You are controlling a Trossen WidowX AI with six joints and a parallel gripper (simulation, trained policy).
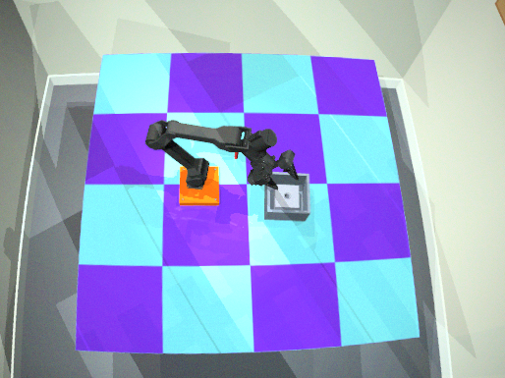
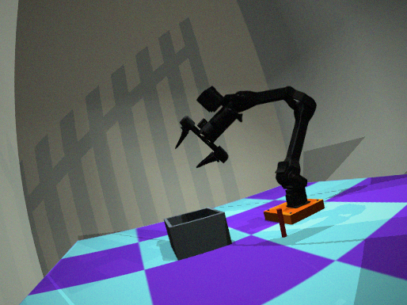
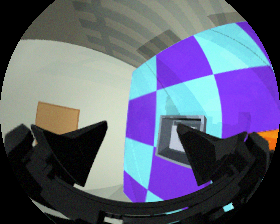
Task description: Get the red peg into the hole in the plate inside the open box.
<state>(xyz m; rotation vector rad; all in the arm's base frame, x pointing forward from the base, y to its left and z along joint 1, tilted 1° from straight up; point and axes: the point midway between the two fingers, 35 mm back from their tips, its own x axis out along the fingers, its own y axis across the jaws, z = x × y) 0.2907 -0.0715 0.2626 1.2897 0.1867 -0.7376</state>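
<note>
Right now the red peg is 17 cm behind my gripper tip, 21 cm to the left of it and 24 cm below it. Also, from my gripper tip: pale plate (3 cm ahead, 4 cm to the left, 23 cm below); then grey box (3 cm ahead, 4 cm to the left, 25 cm below).
</note>
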